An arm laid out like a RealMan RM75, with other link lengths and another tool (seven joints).
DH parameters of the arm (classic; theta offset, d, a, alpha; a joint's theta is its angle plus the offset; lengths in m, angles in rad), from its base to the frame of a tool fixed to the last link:
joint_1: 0 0.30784 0 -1.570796
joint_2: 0 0 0 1.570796
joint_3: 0 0.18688 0 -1.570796
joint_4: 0 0 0 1.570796
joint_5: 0 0.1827 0 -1.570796
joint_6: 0 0 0 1.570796
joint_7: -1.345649 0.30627 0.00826 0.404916
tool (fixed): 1.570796 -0.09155 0 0
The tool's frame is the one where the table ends.
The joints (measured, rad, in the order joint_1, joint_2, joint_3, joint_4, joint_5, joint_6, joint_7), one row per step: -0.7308, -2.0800, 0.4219, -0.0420, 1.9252, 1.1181, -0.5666; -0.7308, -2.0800, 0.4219, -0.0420, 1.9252, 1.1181, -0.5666; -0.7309, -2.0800, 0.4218, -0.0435, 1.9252, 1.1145, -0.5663; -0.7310, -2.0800, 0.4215, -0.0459, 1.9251, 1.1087, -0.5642; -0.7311, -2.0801, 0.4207, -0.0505, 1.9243, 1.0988, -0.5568; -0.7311, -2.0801, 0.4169, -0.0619, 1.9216, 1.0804, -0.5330; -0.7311, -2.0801, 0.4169, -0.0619, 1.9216, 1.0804, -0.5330; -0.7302, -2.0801, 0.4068, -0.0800, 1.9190, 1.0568, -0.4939; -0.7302, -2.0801, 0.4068, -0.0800, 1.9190, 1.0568, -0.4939
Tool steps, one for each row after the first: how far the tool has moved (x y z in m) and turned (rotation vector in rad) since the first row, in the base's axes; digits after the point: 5 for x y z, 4 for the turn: 0.00000, 0.00000, 0.00000, 0.0000, 0.0000, 0.0000; -0.00056, 0.00009, -0.00049, -0.0003, 0.0021, 0.0024; -0.00145, 0.00021, -0.00126, 0.0000, 0.0061, 0.0052; -0.00287, 0.00030, -0.00263, 0.0020, 0.0141, 0.0078; -0.00521, 0.00012, -0.00526, 0.0094, 0.0308, 0.0077; -0.00521, 0.00012, -0.00526, 0.0094, 0.0308, 0.0077; -0.00799, -0.00060, -0.00881, 0.0213, 0.0525, 0.0050; -0.00799, -0.00060, -0.00881, 0.0213, 0.0525, 0.0050
